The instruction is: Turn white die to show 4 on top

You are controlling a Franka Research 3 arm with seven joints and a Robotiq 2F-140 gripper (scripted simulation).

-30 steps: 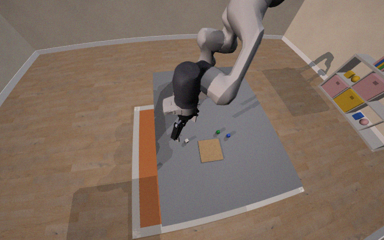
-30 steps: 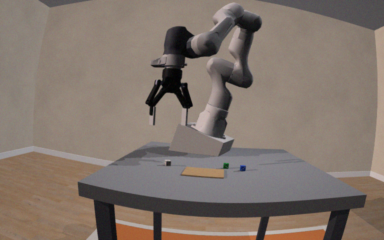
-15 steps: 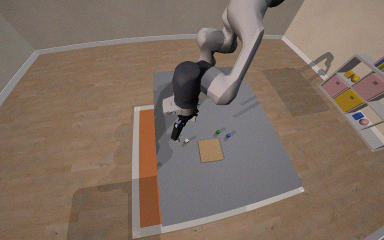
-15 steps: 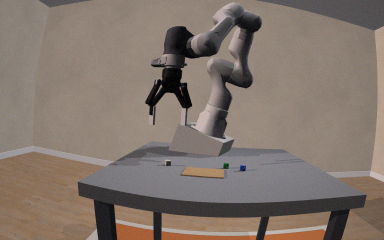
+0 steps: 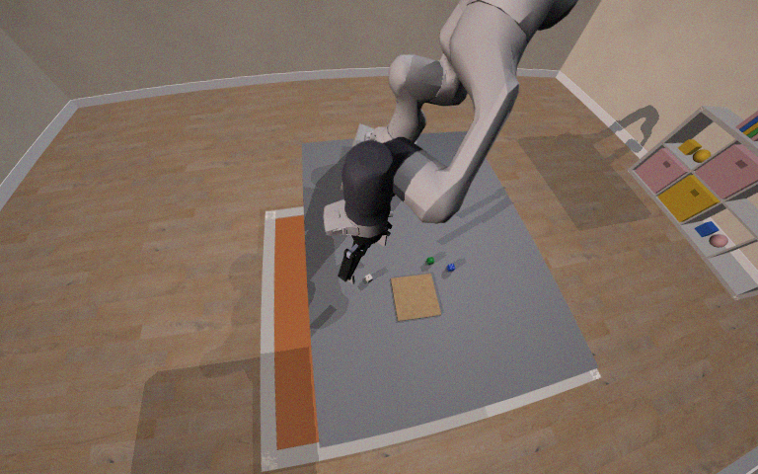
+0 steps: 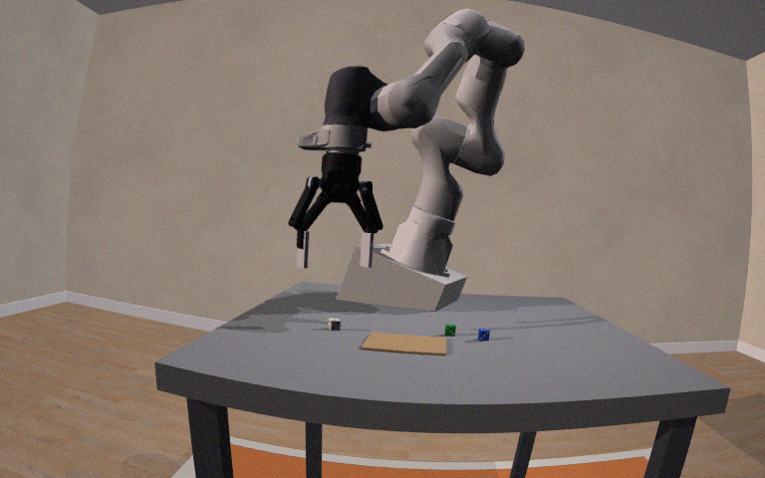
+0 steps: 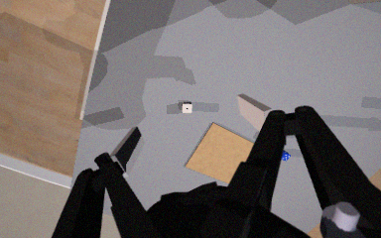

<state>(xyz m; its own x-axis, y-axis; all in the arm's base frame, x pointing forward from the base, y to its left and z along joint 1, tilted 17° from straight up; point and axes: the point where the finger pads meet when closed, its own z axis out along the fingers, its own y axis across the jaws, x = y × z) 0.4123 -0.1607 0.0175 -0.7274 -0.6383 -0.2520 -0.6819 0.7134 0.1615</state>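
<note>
Right now my hand is 12 cm above the white die, 1 cm to the right of it and 1 cm short of it. Round my hand: green die (23 cm to the left, 12 cm below, 1 cm behind); then blue die (29 cm to the left, 12 cm below, 2 cm ahead); then tan mat (15 cm to the left, 13 cm below, 10 cm ahead).
</note>
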